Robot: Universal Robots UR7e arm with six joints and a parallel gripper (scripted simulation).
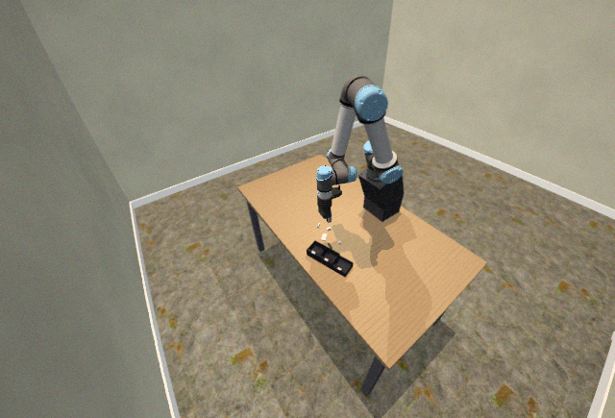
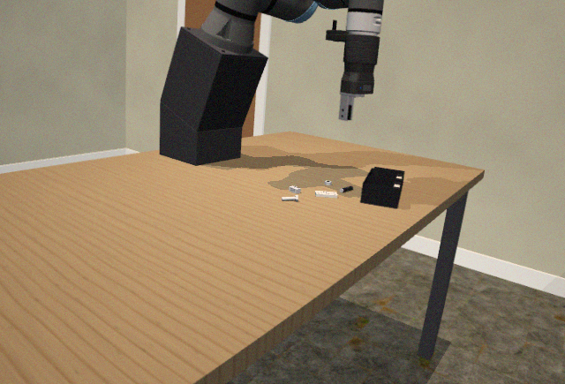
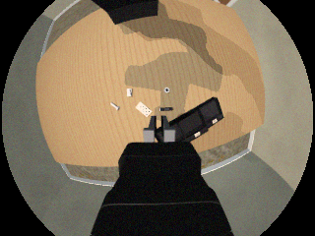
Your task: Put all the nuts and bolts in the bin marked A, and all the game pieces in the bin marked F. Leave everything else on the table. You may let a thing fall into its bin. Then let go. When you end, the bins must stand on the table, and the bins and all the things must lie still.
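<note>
The black bin lies 17 cm below my hand, 12 cm to the left of it and 6 cm ahead of it. Round my hand: bolt: 19 cm below, 14 cm to the right, 2 cm behind; then small ring-shaped piece: 19 cm below, 6 cm behind, 4 cm to the left; then white speckled piece: 19 cm below, 4 cm to the right.
</note>
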